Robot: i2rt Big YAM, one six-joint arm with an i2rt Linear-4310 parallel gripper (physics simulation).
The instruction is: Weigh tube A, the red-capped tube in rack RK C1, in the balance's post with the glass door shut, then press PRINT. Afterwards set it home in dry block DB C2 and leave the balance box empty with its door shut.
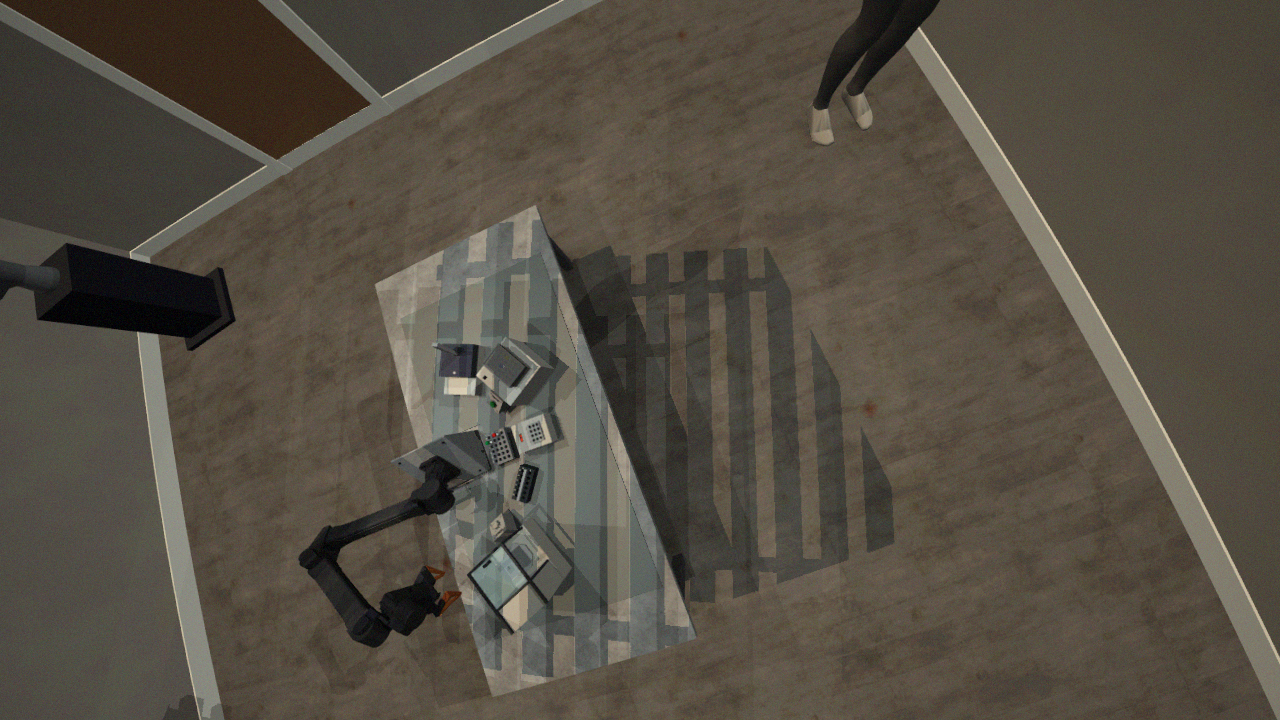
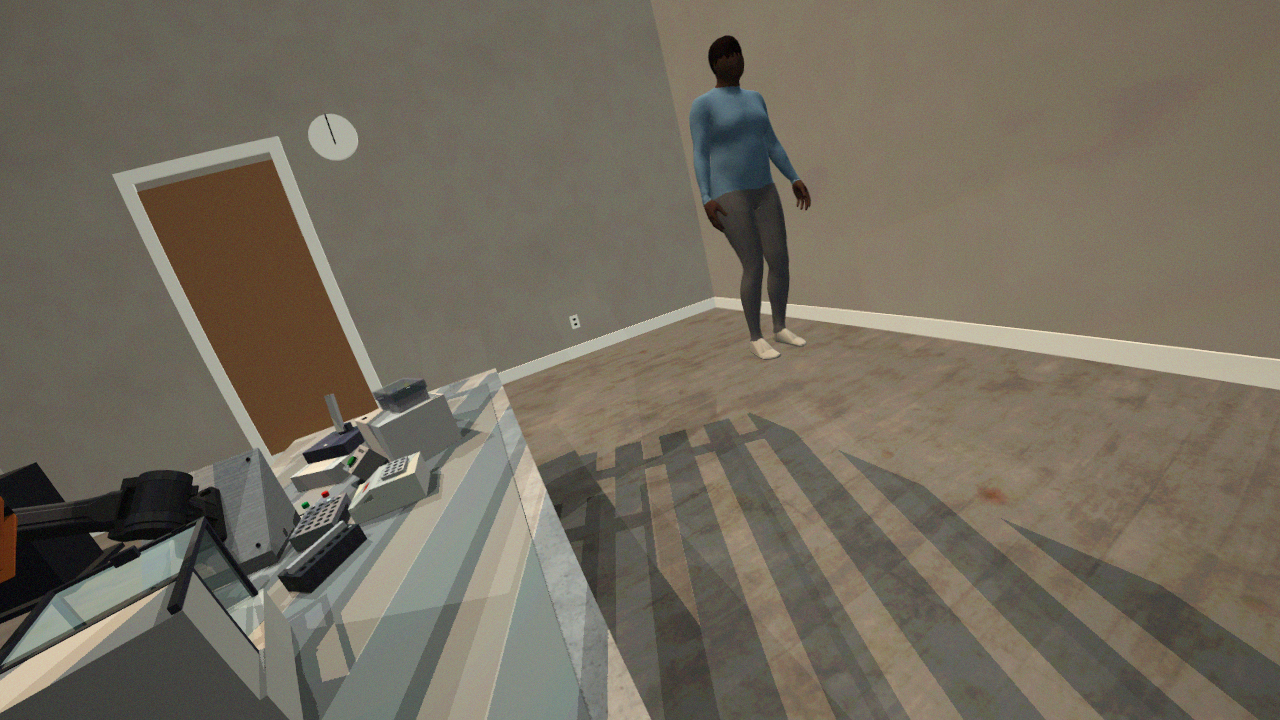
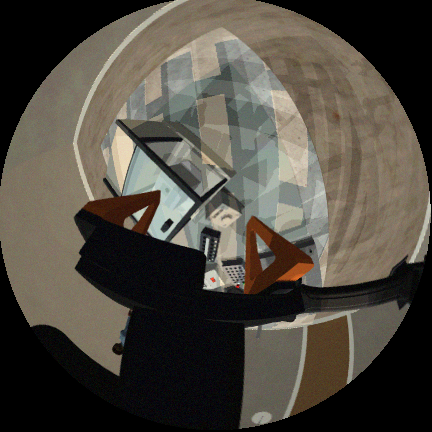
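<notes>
My gripper is open and empty, its orange fingers wide apart, beside the table's long edge near the balance. The balance is a dark-framed box. Its glass pane has a dark handle; whether the door is fully shut is unclear. The post inside cannot be made out. A grey rack has one red cap and green spots at one end. A white block with dark holes and a red display stands beside it; labels are unreadable.
A black rack stands between the grey rack and balance. A small pale device adjoins the balance. A metal plate stands by the arm base. Other instruments stand farther along. A person stands across the room.
</notes>
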